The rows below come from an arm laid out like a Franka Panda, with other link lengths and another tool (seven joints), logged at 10 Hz.
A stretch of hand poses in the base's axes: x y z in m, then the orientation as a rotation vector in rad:
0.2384 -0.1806 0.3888 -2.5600 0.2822 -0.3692
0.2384 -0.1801 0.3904 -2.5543 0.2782 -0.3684
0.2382 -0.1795 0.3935 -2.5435 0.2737 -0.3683
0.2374 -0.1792 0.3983 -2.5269 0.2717 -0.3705
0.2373 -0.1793 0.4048 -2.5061 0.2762 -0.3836
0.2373 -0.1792 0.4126 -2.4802 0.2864 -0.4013
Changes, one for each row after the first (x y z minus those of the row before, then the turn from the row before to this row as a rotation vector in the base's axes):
0.0000 0.0005 0.0016 0.0056 -0.0013 0.0032
-0.0002 0.0006 0.0031 0.0105 -0.0029 0.0036
-0.0008 0.0003 0.0048 0.0157 -0.0050 0.0015
-0.0001 -0.0001 0.0065 0.0179 -0.0120 -0.0055
0.0000 0.0001 0.0078 0.0219 -0.0149 -0.0106

